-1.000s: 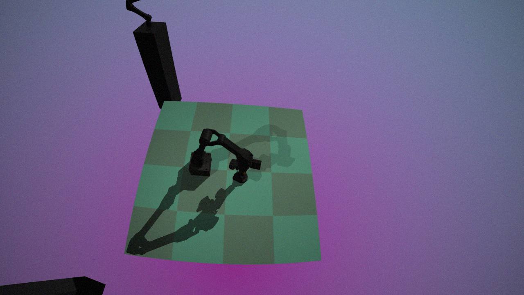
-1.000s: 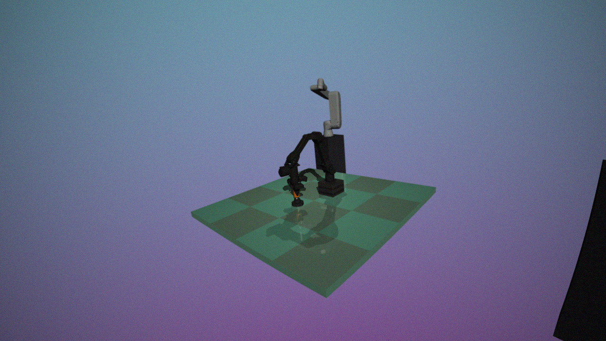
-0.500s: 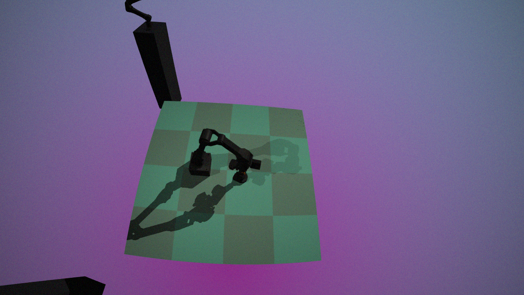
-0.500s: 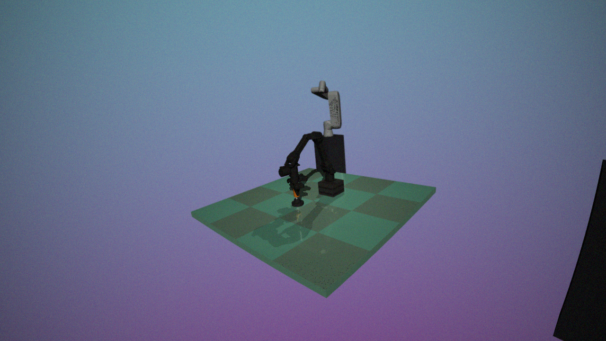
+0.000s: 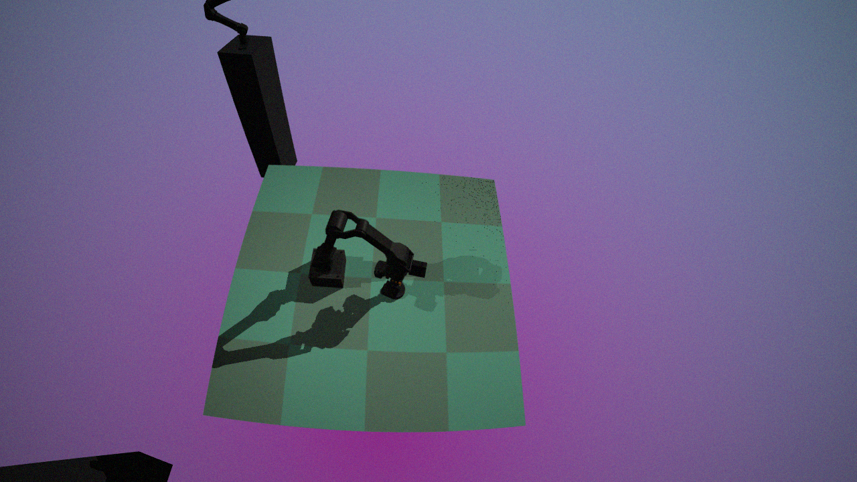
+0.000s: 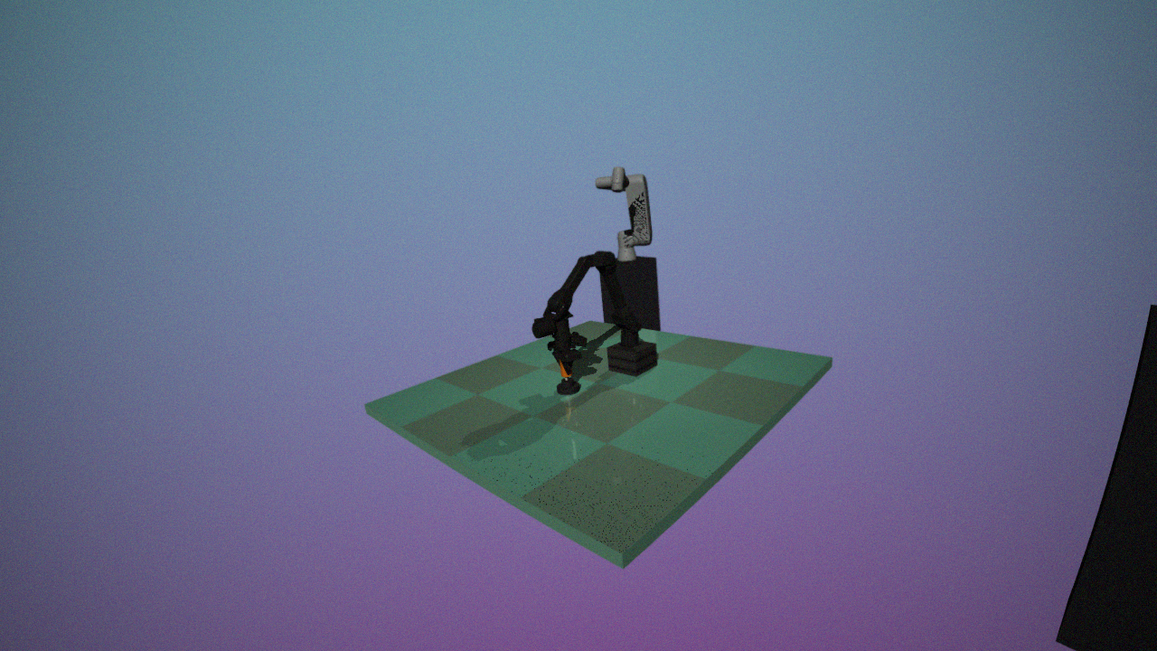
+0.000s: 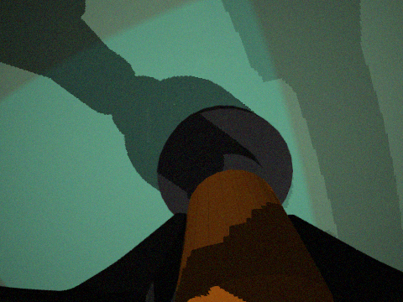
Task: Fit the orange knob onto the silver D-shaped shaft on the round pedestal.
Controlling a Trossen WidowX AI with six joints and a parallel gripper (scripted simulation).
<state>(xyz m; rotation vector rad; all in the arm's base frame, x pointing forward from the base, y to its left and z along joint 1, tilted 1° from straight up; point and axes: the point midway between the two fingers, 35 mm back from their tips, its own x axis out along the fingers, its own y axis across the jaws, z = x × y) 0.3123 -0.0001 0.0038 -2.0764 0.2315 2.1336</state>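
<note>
Now: gripper tip 4 cm above the round pedestal. Round my gripper tip: orange knob (3 cm above).
</note>
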